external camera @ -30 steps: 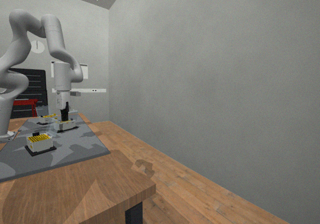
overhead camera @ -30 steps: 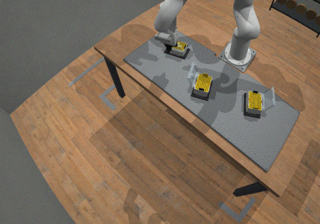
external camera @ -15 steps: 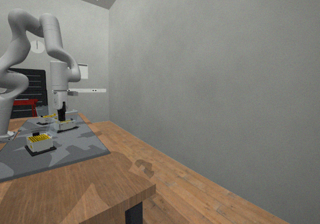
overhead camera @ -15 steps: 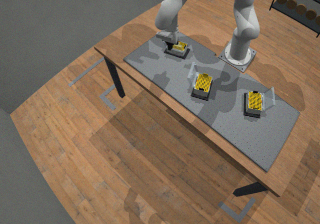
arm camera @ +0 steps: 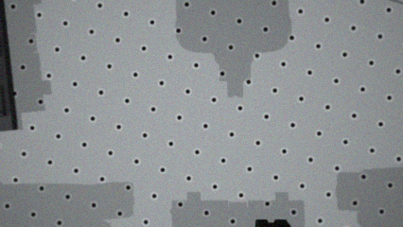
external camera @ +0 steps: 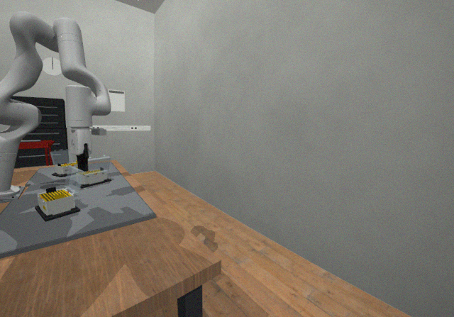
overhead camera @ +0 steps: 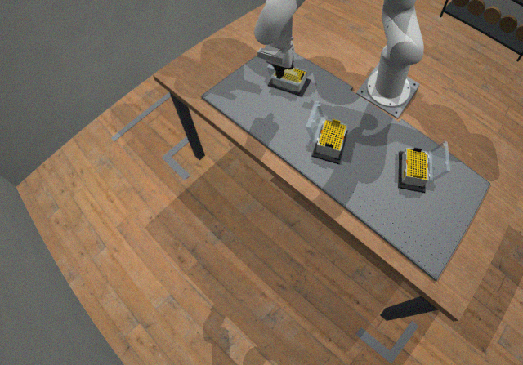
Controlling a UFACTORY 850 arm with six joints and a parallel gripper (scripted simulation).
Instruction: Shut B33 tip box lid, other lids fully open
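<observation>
Right now my hand is 3 cm past the tip box lid, 2 cm to the left of it and 4 cm above it.
</observation>
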